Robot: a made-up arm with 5 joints.
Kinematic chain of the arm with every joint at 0, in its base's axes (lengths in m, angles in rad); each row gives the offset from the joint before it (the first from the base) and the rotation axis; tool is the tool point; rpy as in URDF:
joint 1: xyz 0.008 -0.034 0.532 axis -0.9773 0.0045 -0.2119
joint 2: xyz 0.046 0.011 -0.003 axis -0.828 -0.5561 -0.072
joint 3: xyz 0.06 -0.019 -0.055 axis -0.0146 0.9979 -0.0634
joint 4: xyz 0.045 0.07 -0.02 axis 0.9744 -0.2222 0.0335
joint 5: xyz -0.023 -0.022 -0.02 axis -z
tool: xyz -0.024 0.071 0 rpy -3.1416 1.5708 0
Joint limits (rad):
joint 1: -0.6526..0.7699
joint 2: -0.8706..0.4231
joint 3: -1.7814..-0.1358
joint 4: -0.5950..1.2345
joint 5: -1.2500..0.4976
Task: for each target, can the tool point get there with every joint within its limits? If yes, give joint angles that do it. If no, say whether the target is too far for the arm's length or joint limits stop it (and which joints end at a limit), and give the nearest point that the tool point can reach.
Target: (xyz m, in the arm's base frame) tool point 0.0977 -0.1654 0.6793
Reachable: no: joint limits stop it (at a limit: joint 1, joint 2, joint 3, joint 5) | nearest point 0.1554 -0.1186 0.4765 | short by 0.216 m
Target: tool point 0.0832 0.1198 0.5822
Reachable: yes | joints -0.5121 -0.7732 -1.2339 0.2978 -0.1267
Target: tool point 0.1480 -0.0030 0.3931
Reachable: yes | joints 0.5517 -0.1047 -0.5381 -0.4233 0.1710
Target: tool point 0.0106 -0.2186 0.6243
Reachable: no: joint limits stop it (at a limit: joint 1, joint 2, joint 5) | nearest point 0.0848 -0.1093 0.4663 | short by 0.206 m
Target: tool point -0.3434 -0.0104 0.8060
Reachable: no: too far | nearest point 0.0144 0.1026 0.5933 | short by 0.431 m
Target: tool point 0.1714 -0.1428 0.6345
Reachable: no: joint limits stop it (at a limit: joint 1, joint 2, joint 3, joint 5) | nearest point 0.1689 -0.1142 0.4792 | short by 0.158 m
